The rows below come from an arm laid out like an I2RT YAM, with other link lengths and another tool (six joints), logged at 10 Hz.
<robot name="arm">
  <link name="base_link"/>
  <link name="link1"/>
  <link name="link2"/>
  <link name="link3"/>
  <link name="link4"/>
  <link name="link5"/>
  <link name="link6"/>
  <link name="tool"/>
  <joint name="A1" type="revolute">
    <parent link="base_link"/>
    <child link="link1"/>
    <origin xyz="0 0 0.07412"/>
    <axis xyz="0 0 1"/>
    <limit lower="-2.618" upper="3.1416"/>
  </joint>
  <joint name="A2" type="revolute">
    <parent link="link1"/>
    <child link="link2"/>
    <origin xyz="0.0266 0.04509 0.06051"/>
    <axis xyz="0 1 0"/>
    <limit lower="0" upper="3.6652"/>
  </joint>
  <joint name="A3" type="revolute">
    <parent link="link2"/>
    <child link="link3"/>
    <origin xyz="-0.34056 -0.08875 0"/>
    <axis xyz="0 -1 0"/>
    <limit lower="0" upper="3.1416"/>
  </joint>
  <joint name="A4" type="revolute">
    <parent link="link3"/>
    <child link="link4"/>
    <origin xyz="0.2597 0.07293 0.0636"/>
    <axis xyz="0 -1 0"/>
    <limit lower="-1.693" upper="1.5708"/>
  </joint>
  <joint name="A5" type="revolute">
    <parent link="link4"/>
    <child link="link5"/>
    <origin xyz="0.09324 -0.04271 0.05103"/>
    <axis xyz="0 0 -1"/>
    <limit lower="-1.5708" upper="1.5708"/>
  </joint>
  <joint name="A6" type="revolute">
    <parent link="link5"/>
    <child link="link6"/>
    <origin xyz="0.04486 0 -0.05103"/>
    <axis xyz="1 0 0"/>
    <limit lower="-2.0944" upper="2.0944"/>
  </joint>
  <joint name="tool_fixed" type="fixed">
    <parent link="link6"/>
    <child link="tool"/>
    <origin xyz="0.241 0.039 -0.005" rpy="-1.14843 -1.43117 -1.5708"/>
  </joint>
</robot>
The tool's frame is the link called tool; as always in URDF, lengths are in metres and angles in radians.
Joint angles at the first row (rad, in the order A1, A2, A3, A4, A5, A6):
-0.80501 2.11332 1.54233 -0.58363 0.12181 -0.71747
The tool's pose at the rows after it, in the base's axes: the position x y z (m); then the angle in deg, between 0 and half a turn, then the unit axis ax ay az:
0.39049 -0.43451 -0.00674 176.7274 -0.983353 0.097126 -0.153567
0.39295 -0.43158 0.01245 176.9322 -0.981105 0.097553 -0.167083
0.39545 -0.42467 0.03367 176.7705 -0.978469 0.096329 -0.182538
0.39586 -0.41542 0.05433 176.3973 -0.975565 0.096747 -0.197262
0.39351 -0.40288 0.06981 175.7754 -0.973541 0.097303 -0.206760
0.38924 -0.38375 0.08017 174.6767 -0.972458 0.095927 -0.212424
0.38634 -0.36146 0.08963 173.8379 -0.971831 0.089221 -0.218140
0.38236 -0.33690 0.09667 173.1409 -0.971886 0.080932 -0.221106
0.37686 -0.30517 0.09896 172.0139 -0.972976 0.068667 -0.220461
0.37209 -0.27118 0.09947 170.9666 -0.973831 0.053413 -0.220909
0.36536 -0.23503 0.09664 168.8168 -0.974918 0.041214 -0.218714
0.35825 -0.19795 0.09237 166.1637 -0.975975 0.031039 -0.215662
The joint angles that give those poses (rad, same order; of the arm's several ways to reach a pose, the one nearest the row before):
-0.80506 2.09215 1.55216 -0.60026 0.11362 -0.70820
-0.80528 2.05420 1.55295 -0.61707 0.10080 -0.69946
-0.80445 2.00905 1.55093 -0.63882 0.08048 -0.69005
-0.80394 1.96104 1.54552 -0.66397 0.05939 -0.67724
-0.80076 1.91500 1.53142 -0.68897 0.04244 -0.66455
-0.79186 1.86449 1.49990 -0.71122 0.02487 -0.65175
-0.77407 1.80718 1.45627 -0.72290 0.01122 -0.64171
-0.74928 1.74706 1.40564 -0.73221 0.00471 -0.63091
-0.71334 1.68134 1.34011 -0.74058 -0.00145 -0.61898
-0.66754 1.61224 1.26728 -0.74076 -0.00536 -0.60312
-0.62380 1.55414 1.20548 -0.75621 -0.02190 -0.58176
-0.57720 1.50303 1.14961 -0.77560 -0.04380 -0.55305

